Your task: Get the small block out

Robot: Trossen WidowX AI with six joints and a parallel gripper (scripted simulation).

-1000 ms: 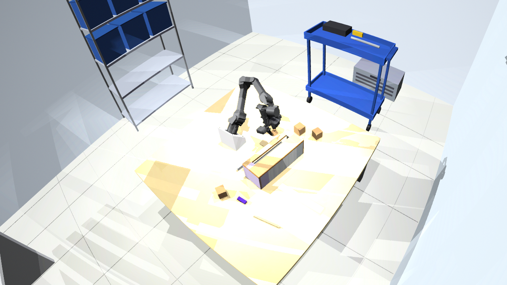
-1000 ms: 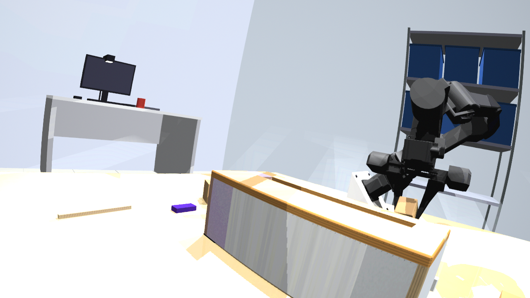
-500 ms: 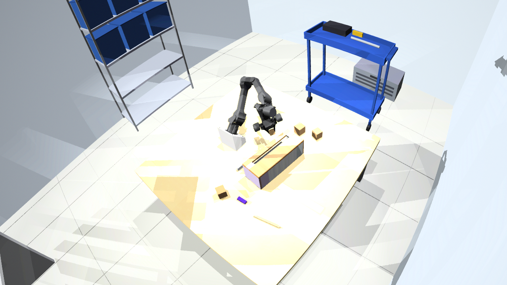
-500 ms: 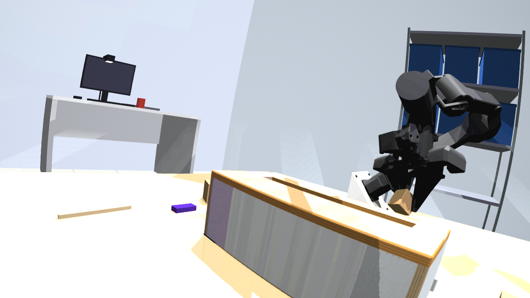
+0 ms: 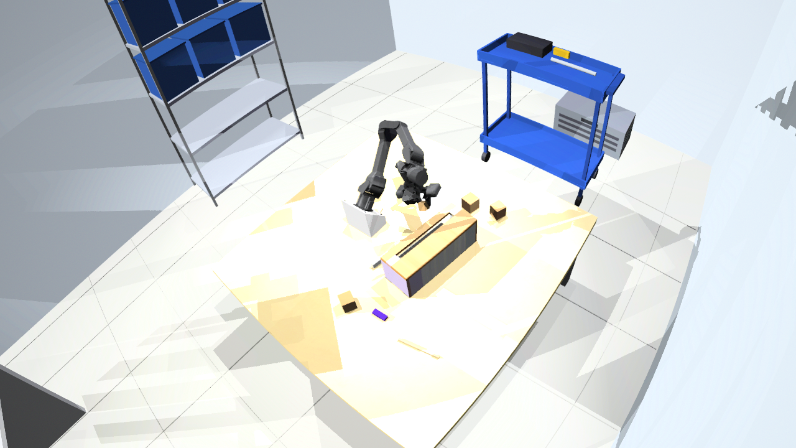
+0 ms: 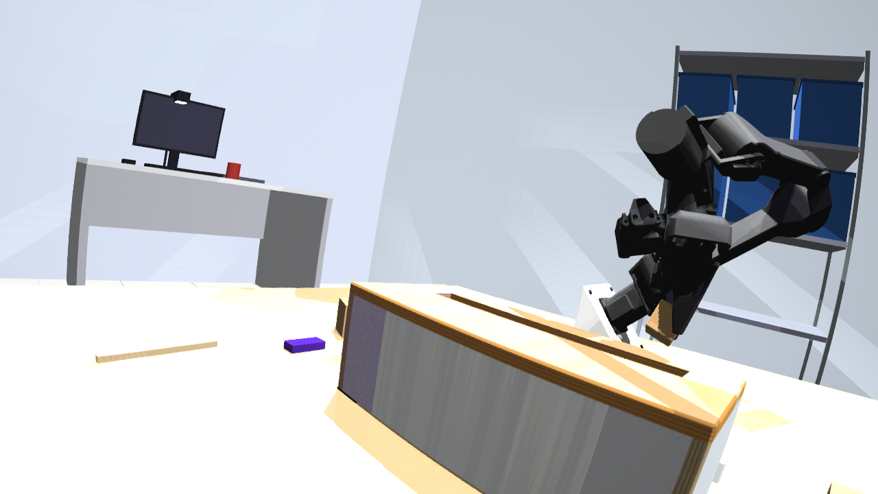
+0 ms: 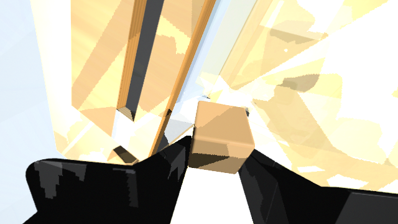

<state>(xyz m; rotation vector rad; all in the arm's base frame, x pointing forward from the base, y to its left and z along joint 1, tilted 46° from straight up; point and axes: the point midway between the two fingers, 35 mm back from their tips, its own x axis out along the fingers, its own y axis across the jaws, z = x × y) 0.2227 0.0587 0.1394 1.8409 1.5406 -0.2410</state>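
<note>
Now: gripper tip 1 cm to the left of the small tan block and 1 cm below it. From my gripper tip the other things lie so: long wooden box 11 cm to the right, 8 cm below, 8 cm ahead; thin stick 45 cm to the right, 34 cm ahead, 14 cm below; purple piece 44 cm to the right, 13 cm below, 13 cm ahead.
</note>
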